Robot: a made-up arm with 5 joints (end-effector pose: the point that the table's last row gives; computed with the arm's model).
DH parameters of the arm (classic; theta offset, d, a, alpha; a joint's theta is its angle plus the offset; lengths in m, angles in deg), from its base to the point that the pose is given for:
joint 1: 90 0.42 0.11 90
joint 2: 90 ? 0.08 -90
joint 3: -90 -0.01 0.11 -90
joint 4: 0 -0.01 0.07 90
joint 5: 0 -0.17 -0.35 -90
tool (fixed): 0 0.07 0 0
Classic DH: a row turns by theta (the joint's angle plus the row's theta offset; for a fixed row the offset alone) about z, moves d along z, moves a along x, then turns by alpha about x.
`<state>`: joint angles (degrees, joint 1 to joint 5).
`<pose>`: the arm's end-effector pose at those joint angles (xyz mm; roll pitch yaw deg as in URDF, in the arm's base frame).
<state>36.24 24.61 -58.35 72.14 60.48</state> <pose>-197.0 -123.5 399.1 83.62 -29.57 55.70</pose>
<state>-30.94 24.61 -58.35 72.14 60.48</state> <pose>-190.2 133.7 399.1 83.62 -29.57 -11.48</pose>
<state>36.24 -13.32 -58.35 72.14 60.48</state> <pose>-201.1 -118.0 460.8 47.25 -12.19 69.21</pose>
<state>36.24 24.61 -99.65 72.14 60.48</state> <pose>-119.4 -173.8 587.9 100.44 4.17 69.65</pose>
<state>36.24 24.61 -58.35 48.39 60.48</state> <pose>-252.6 -68.6 456.6 64.31 -18.38 52.19</pose>
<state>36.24 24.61 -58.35 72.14 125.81</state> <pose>-411.8 194.5 433.7 115.27 -17.09 -15.17</pose>
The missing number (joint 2, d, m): 0.06
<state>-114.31 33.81 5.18 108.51 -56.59</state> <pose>-180.5 81.1 691.2 -15.79 24.41 -18.09</pose>
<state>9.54 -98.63 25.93 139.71 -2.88</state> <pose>147.3 424.1 678.5 101.66 35.57 -135.08</pose>
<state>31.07 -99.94 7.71 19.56 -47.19</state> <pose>-260.7 363.6 227.9 -112.12 6.51 -11.39</pose>
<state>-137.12 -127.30 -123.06 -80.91 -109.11</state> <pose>-126.9 -63.8 798.8 27.90 36.57 24.85</pose>
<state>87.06 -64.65 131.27 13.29 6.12</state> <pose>-66.2 183.4 282.1 -107.03 -4.29 -136.85</pose>
